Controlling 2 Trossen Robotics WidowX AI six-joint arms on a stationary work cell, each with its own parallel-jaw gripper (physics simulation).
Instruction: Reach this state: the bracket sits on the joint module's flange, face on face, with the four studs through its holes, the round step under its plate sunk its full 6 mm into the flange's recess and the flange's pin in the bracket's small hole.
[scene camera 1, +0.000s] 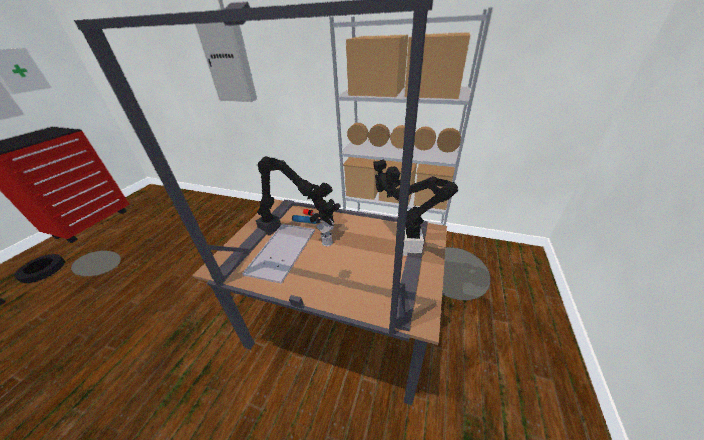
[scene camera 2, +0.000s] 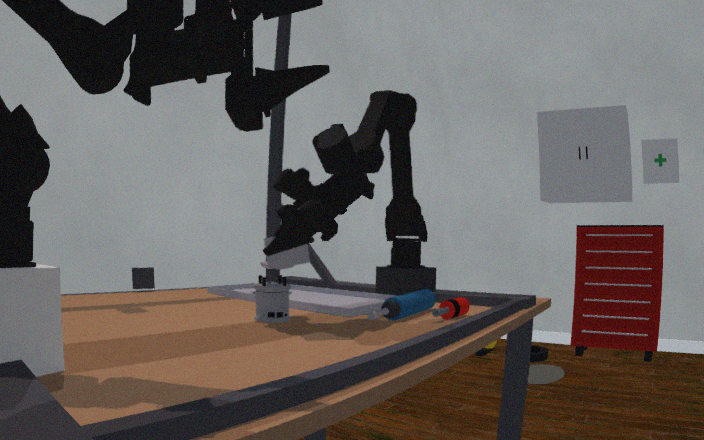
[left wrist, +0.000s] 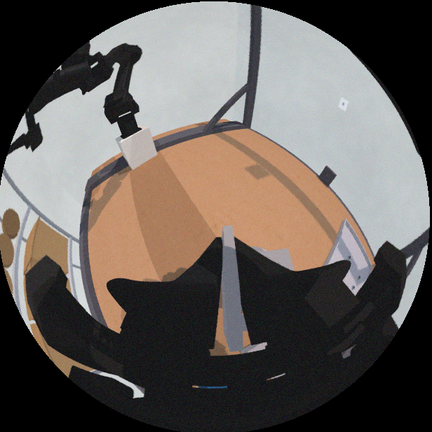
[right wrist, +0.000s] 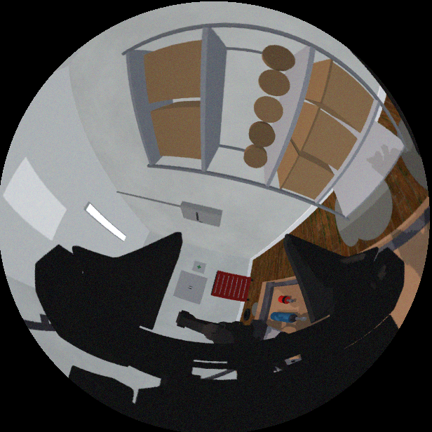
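Seen in the pictures: left gripper, fingertip midpoint: (scene camera 1: 333, 225) (scene camera 2: 265, 253); right gripper, fingertip midpoint: (scene camera 1: 374, 168) (scene camera 2: 325, 33); left arm's base, origin of the base link: (scene camera 1: 267, 219) (scene camera 2: 406, 267); right arm's base, origin of the base link: (scene camera 1: 412, 234).
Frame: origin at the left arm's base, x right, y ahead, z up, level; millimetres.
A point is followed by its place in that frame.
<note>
The light grey bracket (scene camera 1: 325, 227) @(y 377, x -103, z 26 mm) (scene camera 2: 291, 256) @(y 375, x -139, z 36 mm) (left wrist: 233, 300) is held by my left gripper (scene camera 2: 267, 251) @(y 416, x -125, z 40 mm) (left wrist: 224, 241), which is shut on it. In scene camera 2 its plate is slightly tilted and hangs a little above the joint module, reaching off to the picture's right. The joint module (scene camera 1: 326, 238) @(y 406, x -70, z -17 mm) (scene camera 2: 272, 305) @(y 399, x -118, z -46 mm) stands upright on the table, dark studs pointing up from its flange; a gap shows between studs and bracket. The flange's recess and pin are hidden, and the fingers and bracket cover the module in the left wrist view. My right gripper (scene camera 2: 325, 35) @(y 499, x -424, z 281 mm) (right wrist: 235, 238) is open and empty, high above the table.
A pale shallow tray (scene camera 1: 290, 241) @(y 202, x 19, z -70 mm) (scene camera 2: 332, 299) @(y 169, x 52, z -71 mm) lies beside the module. A blue tool (scene camera 1: 302, 218) @(y 136, x -155, z -39 mm) (scene camera 2: 410, 304) @(y 175, x -206, z -48 mm) (right wrist: 283, 317) and a red tool (scene camera 1: 307, 211) @(y 102, x -236, z -46 mm) (scene camera 2: 455, 308) @(y 120, x -265, z -54 mm) (right wrist: 285, 299) lie near the table's back edge in scene camera 1. Frame posts rise at the table's edges.
</note>
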